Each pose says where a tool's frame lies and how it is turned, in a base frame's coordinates. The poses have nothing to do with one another.
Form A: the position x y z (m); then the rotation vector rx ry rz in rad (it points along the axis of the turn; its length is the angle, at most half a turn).
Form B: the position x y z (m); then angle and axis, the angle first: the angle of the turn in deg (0 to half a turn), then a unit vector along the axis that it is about. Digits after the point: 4 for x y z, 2 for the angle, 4 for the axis.
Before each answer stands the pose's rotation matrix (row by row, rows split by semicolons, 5 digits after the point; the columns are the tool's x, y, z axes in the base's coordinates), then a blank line. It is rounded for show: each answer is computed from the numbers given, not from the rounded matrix.
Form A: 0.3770, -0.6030, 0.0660, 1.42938, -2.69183, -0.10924
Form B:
-0.55738 -0.82233 -0.11445; -0.82890 0.55903 0.02012; 0.04744 0.10608 -0.99323

0.3770, -0.6030, 0.0660, 174.74, 0.4687, -0.8826, -0.0358
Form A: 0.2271, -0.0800, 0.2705, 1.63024, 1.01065, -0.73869
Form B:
0.45627 0.88968 0.01724; 0.25367 -0.11147 -0.96085; -0.85292 0.44278 -0.27655

0.2271, -0.0800, 0.2705, 117.77, 0.7931, 0.4917, -0.3594
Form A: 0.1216, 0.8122, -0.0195, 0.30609, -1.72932, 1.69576
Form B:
-0.73690 -0.60438 -0.30283; 0.29093 0.12083 -0.94909; 0.61020 -0.78748 0.08679

0.1216, 0.8122, -0.0195, 139.87, 0.1254, -0.7084, 0.6946
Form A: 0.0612, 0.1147, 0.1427, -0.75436, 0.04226, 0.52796
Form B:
0.86939 -0.47116 -0.14891; 0.44147 0.60527 0.66238; -0.22196 -0.64160 0.73422

0.0612, 0.1147, 0.1427, 52.81, -0.8184, 0.0458, 0.5728
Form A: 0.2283, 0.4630, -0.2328, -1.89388, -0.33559, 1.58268
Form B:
0.24245 -0.20097 -0.94912; 0.56886 -0.76303 0.30688; -0.78588 -0.61432 -0.07067

0.2283, 0.4630, -0.2328, 142.71, -0.7603, -0.1347, 0.6354
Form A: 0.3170, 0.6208, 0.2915, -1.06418, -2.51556, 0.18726
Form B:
-0.62956 0.65869 -0.41204; 0.71244 0.70100 0.03208; 0.30997 -0.27336 -0.91060

0.3170, 0.6208, 0.2915, 156.86, -0.3887, -0.9188, 0.0684
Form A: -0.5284, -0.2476, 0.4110, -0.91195, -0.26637, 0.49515
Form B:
0.85649 -0.29544 -0.42325; 0.51600 0.51115 0.68736; 0.01327 -0.80711 0.59025

-0.5284, -0.2476, 0.4110, 61.38, -0.8512, -0.2486, 0.4622
